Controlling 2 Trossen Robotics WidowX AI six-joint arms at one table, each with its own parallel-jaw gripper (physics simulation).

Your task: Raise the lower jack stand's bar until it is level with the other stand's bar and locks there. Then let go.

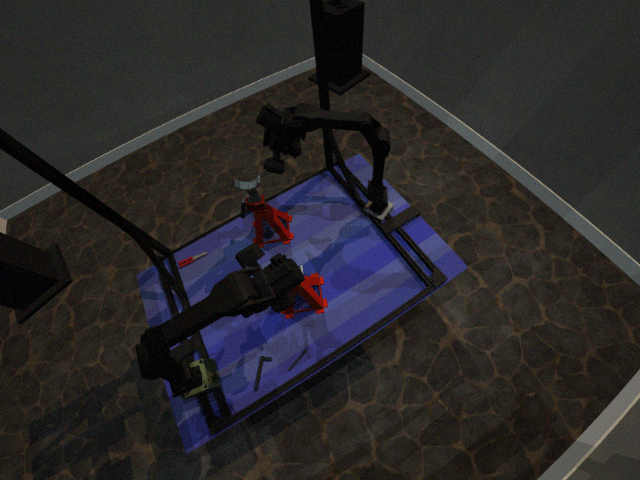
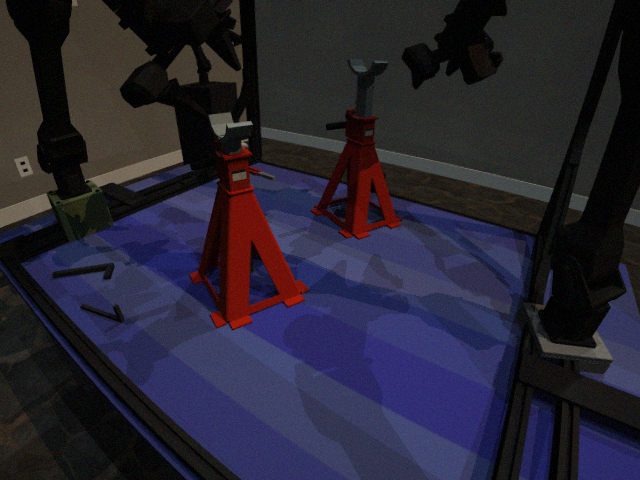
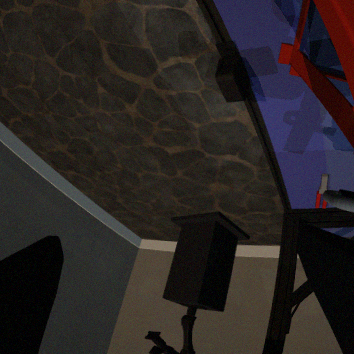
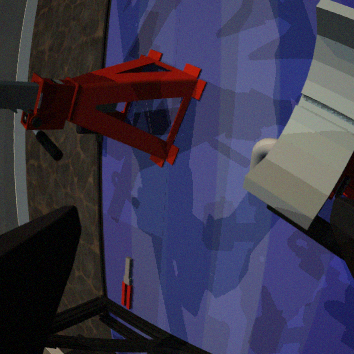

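Seen in the pictures: left gripper, fingertip midpoint: (image 1: 264,157) (image 2: 431,80) (image 3: 181,245); right gripper, fingertip midpoint: (image 2: 223,92) (image 4: 209,216); left arm's base at its link origin: (image 1: 378,206) (image 2: 565,328); right arm's base at its link origin: (image 1: 192,378) (image 2: 74,191).
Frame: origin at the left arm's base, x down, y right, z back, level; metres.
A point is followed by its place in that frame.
Observation:
Two red jack stands stand on the blue mat (image 2: 392,371) {x 0.030, y -0.094, z -0.246 m}. The near stand (image 2: 237,242) {x -0.082, y -0.012, z -0.481 m} (image 1: 310,294) {x -0.082, y -0.020, z -0.490 m} has its grey saddle bar (image 2: 232,131) {x -0.236, y -0.003, z -0.476 m} (image 4: 309,151) {x -0.225, y 0.045, z -0.510 m} sunk low in its post. The far stand (image 2: 360,175) {x -0.089, y 0.279, z -0.340 m} (image 1: 270,222) {x -0.087, y 0.291, z -0.358 m} (image 4: 123,102) {x -0.079, y 0.295, z -0.365 m} has its grey bar (image 2: 365,85) {x -0.262, y 0.314, z -0.347 m} (image 1: 249,186) {x -0.283, y 0.326, z -0.350 m} raised high. My right gripper (image 1: 269,260) {x -0.271, y 0.072, z -0.522 m} (image 2: 190,71) (image 4: 209,216) {x -0.271, y 0.072, z -0.522 m} is open and empty, hovering close beside and above the near stand's saddle, not touching it. My left gripper (image 1: 276,154) {x -0.273, y 0.386, z -0.217 m} (image 2: 450,56) (image 3: 181,245) {x -0.273, y 0.386, z -0.217 m} is open and empty, high up beside the far stand's bar.
Two dark hex keys (image 2: 85,270) {x 0.023, y -0.021, z -0.801 m} (image 2: 103,312) {x 0.024, y -0.102, z -0.686 m} (image 1: 261,369) {x 0.022, y -0.018, z -0.797 m} lie near the mat's front edge. A red-handled tool (image 1: 191,259) {x 0.022, y 0.527, z -0.676 m} (image 4: 127,281) {x 0.022, y 0.521, z -0.662 m} lies at the mat's side. A black frame (image 1: 361,335) {x 0.015, y -0.235, z -0.488 m} with upright posts rims the mat. A dark box on a stand (image 3: 204,260) stands off the mat.

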